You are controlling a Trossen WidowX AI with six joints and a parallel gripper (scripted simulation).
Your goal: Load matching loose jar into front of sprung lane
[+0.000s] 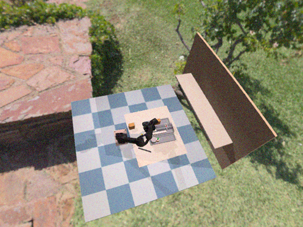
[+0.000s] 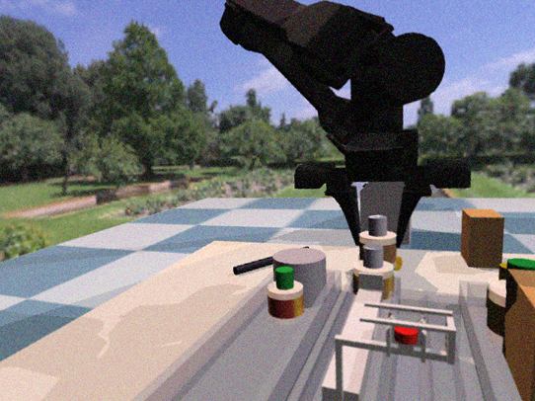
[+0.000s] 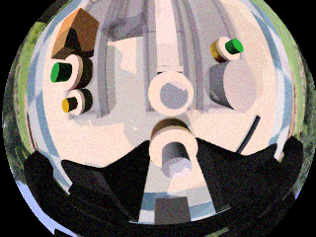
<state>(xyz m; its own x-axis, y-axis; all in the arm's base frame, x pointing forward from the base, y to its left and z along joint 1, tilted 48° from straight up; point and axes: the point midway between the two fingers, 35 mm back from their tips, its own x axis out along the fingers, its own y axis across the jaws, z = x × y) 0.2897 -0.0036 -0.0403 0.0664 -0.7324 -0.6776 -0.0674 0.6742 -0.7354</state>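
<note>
My gripper tip is 8 cm to the left of the grey cylinder, 6 cm short of it and 2 cm above it. From my gripper tip the other things lie so: black rod: 16 cm to the right, 5 cm below, 4 cm behind.
</note>
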